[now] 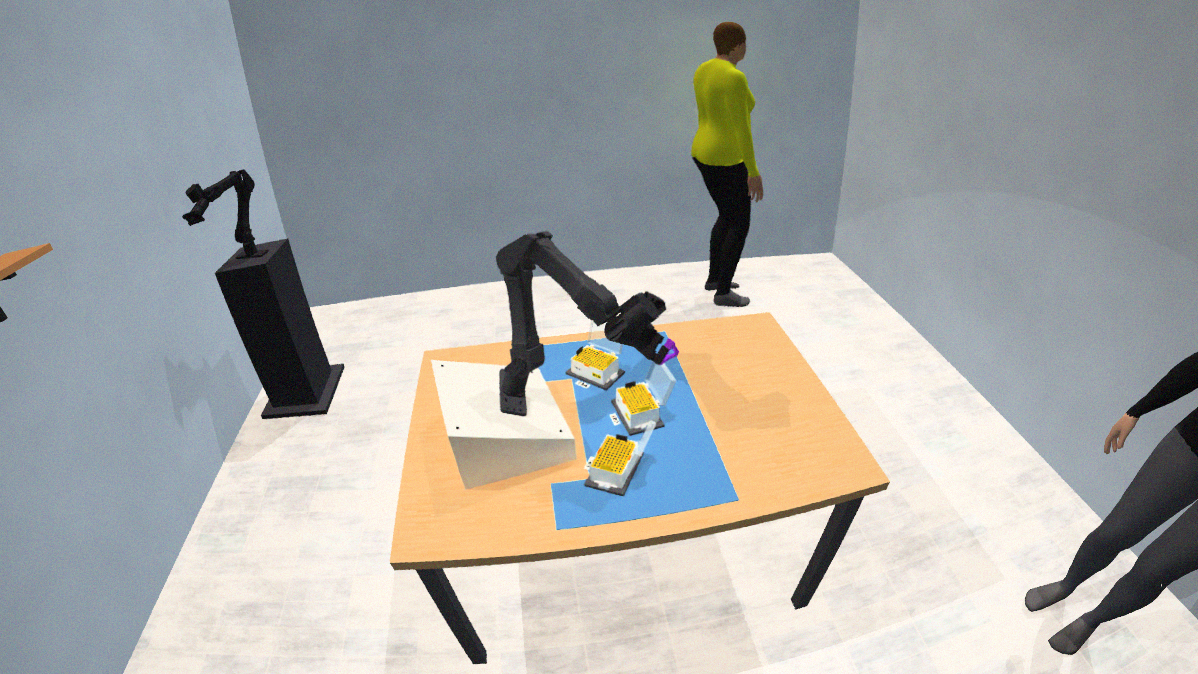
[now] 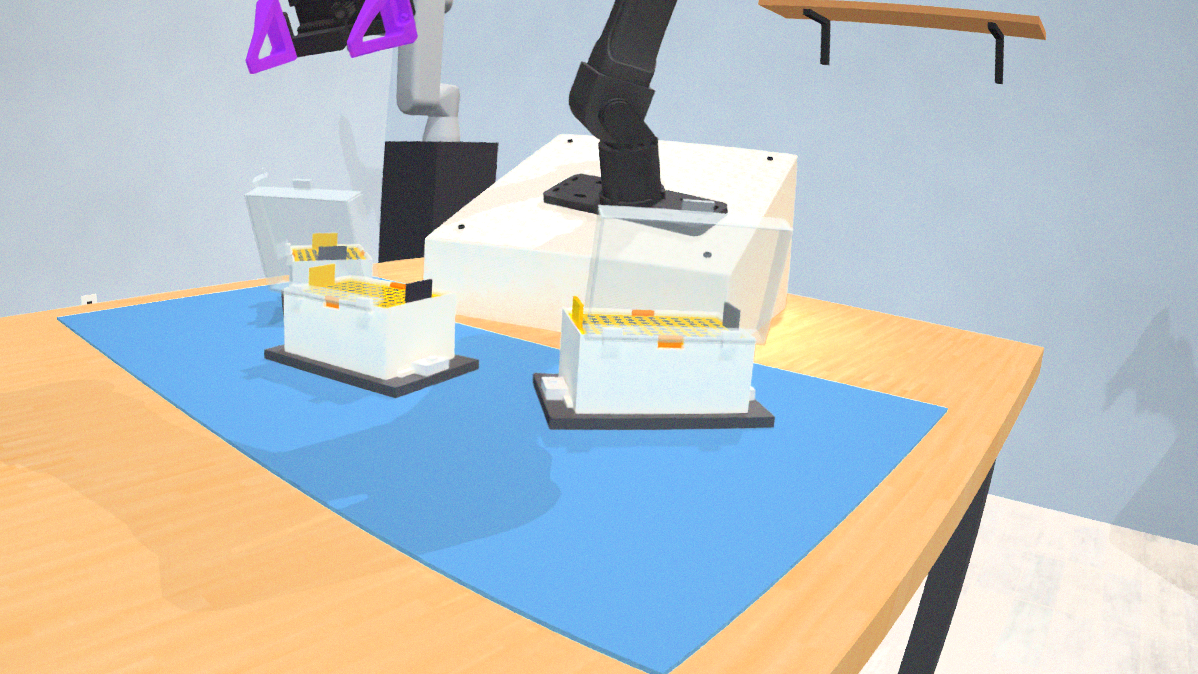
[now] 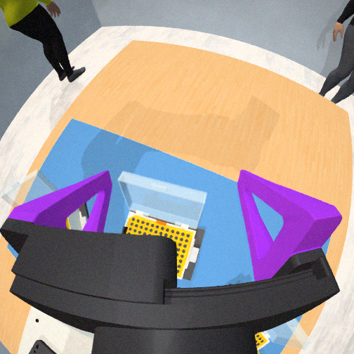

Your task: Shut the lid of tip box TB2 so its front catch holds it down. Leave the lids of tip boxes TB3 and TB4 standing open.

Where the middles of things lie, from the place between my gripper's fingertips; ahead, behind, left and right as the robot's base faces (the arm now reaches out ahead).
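Labels:
Position of the yellow rack (image 1: 637, 399) relative to my hand: 2 cm to the left of it, 7 cm behind it, 18 cm below it.

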